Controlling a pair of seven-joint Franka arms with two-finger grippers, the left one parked.
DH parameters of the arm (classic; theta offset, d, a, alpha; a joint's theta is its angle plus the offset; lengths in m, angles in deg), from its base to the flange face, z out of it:
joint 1: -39.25 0.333 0 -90
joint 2: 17.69 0 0 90
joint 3: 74.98 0.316 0.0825 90
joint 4: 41.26 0 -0.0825 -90
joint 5: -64.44 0.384 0 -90
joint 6: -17.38 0 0.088 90
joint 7: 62.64 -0.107 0 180
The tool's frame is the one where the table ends.
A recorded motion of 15 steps. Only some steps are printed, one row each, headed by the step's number.
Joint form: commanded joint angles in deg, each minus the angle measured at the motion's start. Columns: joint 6, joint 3, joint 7, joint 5, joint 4, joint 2, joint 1.
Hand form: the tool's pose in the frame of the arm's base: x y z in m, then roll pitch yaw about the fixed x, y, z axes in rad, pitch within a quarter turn. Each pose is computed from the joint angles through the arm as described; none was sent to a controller.
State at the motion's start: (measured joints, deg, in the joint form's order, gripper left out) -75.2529 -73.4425 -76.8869 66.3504 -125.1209 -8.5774 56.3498
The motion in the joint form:
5: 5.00 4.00 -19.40 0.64 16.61 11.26 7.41
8: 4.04 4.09 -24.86 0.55 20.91 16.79 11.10
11: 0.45 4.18 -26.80 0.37 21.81 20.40 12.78
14: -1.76 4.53 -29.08 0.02 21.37 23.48 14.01
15: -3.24 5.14 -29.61 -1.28 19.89 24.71 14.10
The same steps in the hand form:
5: 0.5710 0.3213 0.5930 -3.0756 0.0417 -0.0656
8: 0.5728 0.3695 0.5654 -3.0766 0.0561 -0.0991
11: 0.5796 0.3967 0.5348 -3.0661 0.0486 -0.1077
14: 0.5810 0.4182 0.4967 -3.0823 0.0691 -0.1243
15: 0.5816 0.4245 0.4714 -3.1080 0.0744 -0.1230

